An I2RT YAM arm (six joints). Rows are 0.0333 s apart.
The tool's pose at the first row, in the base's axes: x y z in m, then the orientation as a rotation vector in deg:
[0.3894, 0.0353, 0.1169, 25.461, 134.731, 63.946]
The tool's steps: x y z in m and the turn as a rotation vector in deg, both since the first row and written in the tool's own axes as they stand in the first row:
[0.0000, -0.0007, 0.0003, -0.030, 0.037, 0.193]
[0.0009, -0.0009, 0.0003, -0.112, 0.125, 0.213]
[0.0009, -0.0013, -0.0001, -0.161, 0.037, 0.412]
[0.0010, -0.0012, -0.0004, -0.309, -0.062, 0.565]
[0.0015, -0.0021, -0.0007, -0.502, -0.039, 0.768]
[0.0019, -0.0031, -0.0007, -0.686, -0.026, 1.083]
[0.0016, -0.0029, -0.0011, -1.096, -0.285, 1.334]
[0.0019, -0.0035, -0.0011, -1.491, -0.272, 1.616]
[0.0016, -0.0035, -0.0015, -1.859, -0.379, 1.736]
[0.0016, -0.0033, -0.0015, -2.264, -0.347, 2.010]
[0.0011, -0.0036, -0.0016, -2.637, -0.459, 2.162]
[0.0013, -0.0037, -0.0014, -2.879, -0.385, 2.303]
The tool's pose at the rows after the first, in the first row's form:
[0.3895, 0.0351, 0.1162, 25.669, 134.748, 64.085]
[0.3888, 0.0354, 0.1158, 25.624, 134.771, 64.229]
[0.3885, 0.0349, 0.1157, 25.891, 134.667, 64.333]
[0.3883, 0.0348, 0.1159, 26.070, 134.488, 64.523]
[0.3876, 0.0343, 0.1152, 26.239, 134.384, 64.844]
[0.3872, 0.0339, 0.1143, 26.553, 134.279, 65.200]
[0.3872, 0.0336, 0.1147, 26.830, 133.787, 65.652]
[0.3869, 0.0334, 0.1142, 27.027, 133.537, 66.229]
[0.3870, 0.0330, 0.1145, 27.090, 133.199, 66.644]
[0.3870, 0.0331, 0.1146, 27.264, 132.955, 67.237]
[0.3873, 0.0326, 0.1146, 27.365, 132.607, 67.668]
[0.3873, 0.0328, 0.1144, 27.417, 132.506, 68.037]

